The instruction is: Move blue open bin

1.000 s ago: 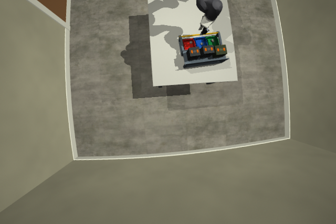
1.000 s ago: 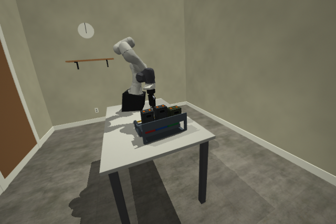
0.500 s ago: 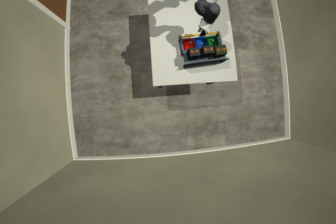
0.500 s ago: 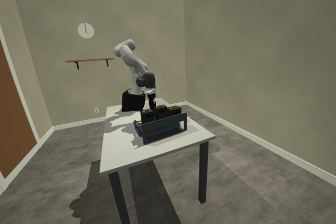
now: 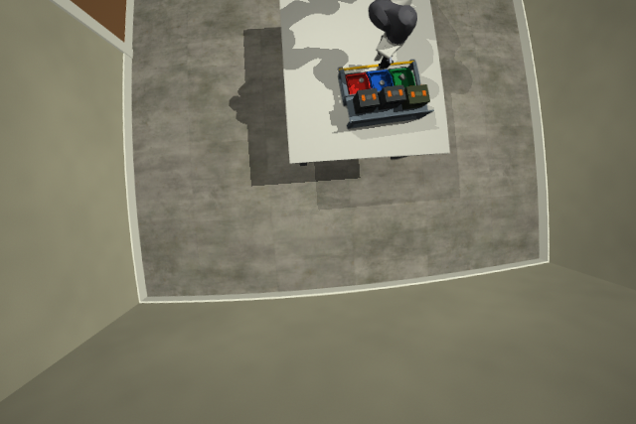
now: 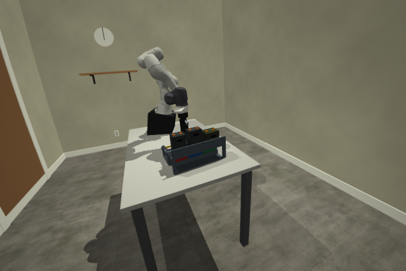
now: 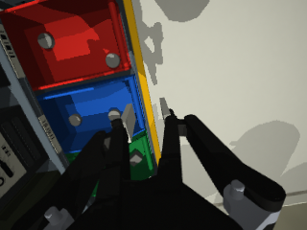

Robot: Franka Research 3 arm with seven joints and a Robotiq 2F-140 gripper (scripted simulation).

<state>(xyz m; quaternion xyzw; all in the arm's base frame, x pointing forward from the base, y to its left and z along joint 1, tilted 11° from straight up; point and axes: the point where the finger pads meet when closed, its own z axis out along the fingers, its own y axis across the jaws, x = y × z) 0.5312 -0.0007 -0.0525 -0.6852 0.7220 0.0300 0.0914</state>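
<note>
Right now my hand is 4 cm above the yellow bar. Round my hand: red bin 12 cm to the right, 10 cm ahead, 6 cm below; blue open bin 10 cm ahead, 6 cm below; green bin 11 cm to the left, 11 cm ahead, 6 cm below.
</note>
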